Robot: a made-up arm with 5 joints.
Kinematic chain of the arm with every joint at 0, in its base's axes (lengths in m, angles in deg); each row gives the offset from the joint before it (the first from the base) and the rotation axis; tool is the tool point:
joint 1: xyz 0 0 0.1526 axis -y
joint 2: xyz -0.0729 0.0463 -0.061 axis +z
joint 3: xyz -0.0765 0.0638 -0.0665 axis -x
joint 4: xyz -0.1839 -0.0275 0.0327 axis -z
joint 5: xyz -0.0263 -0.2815 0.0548 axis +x
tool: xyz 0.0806 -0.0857 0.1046
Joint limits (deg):
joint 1: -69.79..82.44
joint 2: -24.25..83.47
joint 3: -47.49..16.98
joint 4: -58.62..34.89
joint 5: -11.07..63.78
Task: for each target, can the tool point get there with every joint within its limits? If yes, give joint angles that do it. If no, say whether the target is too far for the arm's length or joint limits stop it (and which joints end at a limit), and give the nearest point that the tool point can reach.
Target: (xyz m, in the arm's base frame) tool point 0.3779 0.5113 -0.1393
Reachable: no: joint limits stop it (at a limit: joint 2, joint 3, joint 5) | nearest point 0.1955 0.1487 0.0016 | short by 0.430 m
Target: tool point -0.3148 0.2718 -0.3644
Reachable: no: joint limits stop it (at a limit: joint 2, joint 3, joint 4, joint 5) | nearest point -0.2911 0.0311 -0.3254 | short by 0.245 m
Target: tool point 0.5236 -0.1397 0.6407
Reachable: no: joint limits stop it (at a limit: joint 1, joint 2) | nearest point 0.3477 -0.1695 0.3594 | short by 0.333 m
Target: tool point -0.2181 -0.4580 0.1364
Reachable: yes | joints -6.00 30.74 -12.08 26.02 10.07
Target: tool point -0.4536 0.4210 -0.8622
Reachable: no: too far | nearest point -0.2857 0.0071 -0.4865 | short by 0.584 m
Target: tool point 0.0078 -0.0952 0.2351
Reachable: yes | joints 39.48 25.62 4.26 -45.73 14.53
